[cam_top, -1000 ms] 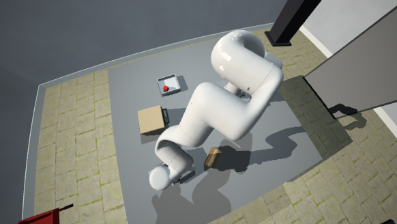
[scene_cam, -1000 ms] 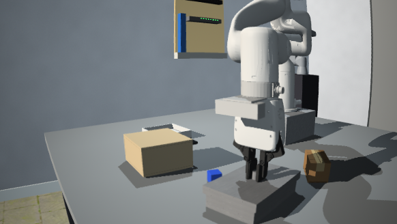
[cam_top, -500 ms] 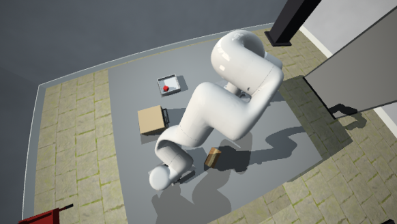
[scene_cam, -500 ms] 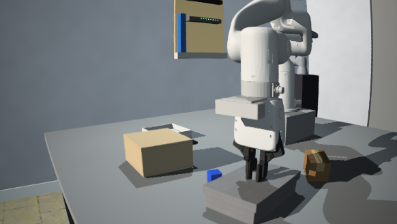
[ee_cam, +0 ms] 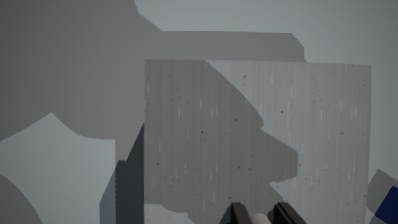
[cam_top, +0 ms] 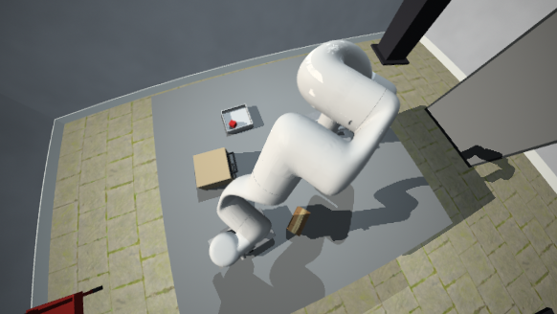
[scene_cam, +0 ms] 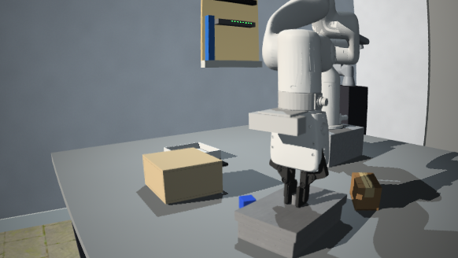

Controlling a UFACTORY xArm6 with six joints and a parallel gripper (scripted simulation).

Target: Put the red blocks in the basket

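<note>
The green block is 230 mm behind my hand, 60 mm below it and 40 mm to the right of it. Round my hand: blue block 130 mm to the right, 60 mm below, 30 mm ahead; knobbed lid 30 mm below; cardboard box 220 mm behind, 40 mm below, 20 mm to the right.
</note>
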